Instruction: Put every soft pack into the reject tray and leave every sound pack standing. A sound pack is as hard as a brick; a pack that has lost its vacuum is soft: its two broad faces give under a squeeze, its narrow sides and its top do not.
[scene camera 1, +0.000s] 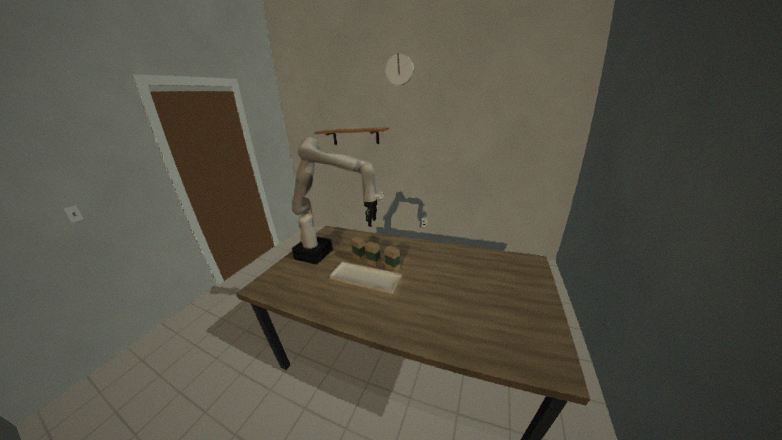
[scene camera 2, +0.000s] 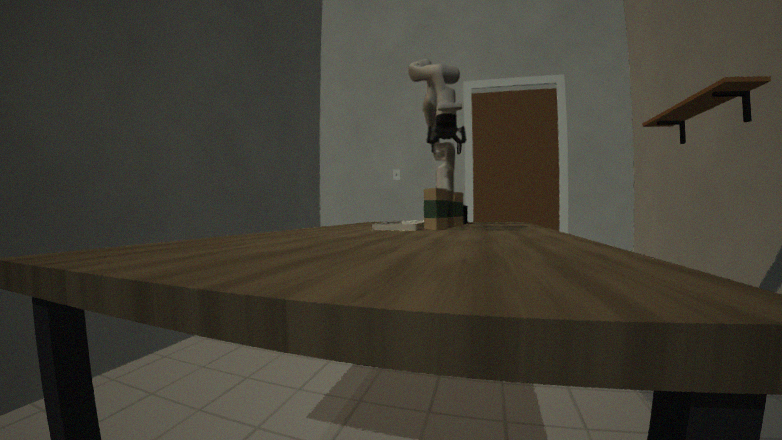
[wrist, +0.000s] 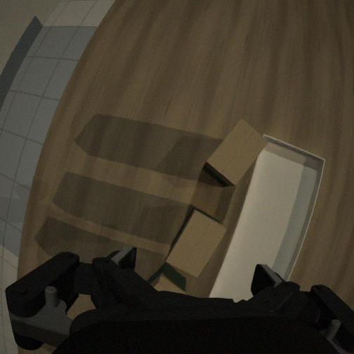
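Seen in the pictures: gripper, fingertip midpoint: (scene camera 1: 372, 223) (scene camera 2: 446, 154); arm's base, link origin: (scene camera 1: 311, 244).
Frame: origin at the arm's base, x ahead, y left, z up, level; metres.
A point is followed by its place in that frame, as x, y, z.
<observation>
Three tan packs with green bands stand upright in a row. The right pack (scene camera 1: 392, 257) {0.581, -0.101, 0.018} (scene camera 2: 436, 209) {0.615, -0.063, -0.021} (wrist: 236, 152) is farthest from the robot's base. The middle pack (scene camera 1: 372, 253) {0.447, -0.053, 0.004} (wrist: 196, 245) is between the others. The left pack (scene camera 1: 358, 248) {0.348, -0.022, 0.013} (wrist: 170, 284) is nearest the base; in the wrist view my gripper hides part of it. The white reject tray (scene camera 1: 365, 277) {0.429, -0.172, -0.088} (scene camera 2: 394, 226) {0.625, -0.203, -0.077} (wrist: 262, 215) lies beside the row, with no pack in it. My gripper (scene camera 1: 370, 223) {0.456, -0.019, 0.191} (scene camera 2: 446, 150) {0.456, -0.019, 0.191} (wrist: 194, 270) is open and empty, high above the packs. Softness cannot be told by sight.
The black robot base (scene camera 1: 312, 250) {0.045, -0.064, 0.000} stands on the wooden table (scene camera 1: 464, 306) {0.980, -0.326, -0.090} (scene camera 2: 382, 273) {1.370, -0.143, -0.090} (wrist: 165, 65), left of the packs in scene camera 1. The packs stand close to the tray's long side. A wall shelf (scene camera 1: 352, 130) (scene camera 2: 710, 100) hangs behind the table.
</observation>
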